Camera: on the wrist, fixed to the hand. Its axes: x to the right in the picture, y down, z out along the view.
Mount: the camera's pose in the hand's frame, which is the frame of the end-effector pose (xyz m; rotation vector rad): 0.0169 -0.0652 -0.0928 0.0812 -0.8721 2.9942
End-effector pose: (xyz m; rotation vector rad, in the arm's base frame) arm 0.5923 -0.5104 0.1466 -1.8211 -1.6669 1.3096
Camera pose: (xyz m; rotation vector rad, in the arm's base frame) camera 0.6254 -0.4489 0.2376 1.0187 -1.3354 -0.8511
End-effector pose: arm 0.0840 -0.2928 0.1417 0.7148 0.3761 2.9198
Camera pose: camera 0.0289 -0.2469 0.0522 -0.8128 0.4465 0.0099
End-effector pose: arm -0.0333 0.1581 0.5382 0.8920 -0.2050 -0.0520
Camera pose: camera 0.0043 0.1862 0.4336 0.2315 2.0845 -2.3256
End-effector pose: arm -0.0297 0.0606 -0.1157 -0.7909 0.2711 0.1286
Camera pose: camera -0.0173 -0.0511 -0.1383 -0.5117 -0.3652 -3.0716
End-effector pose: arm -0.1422 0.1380 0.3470 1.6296 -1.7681 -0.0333
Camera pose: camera -0.0379 0.1507 0.3929 1.8126 2.0082 -0.5240
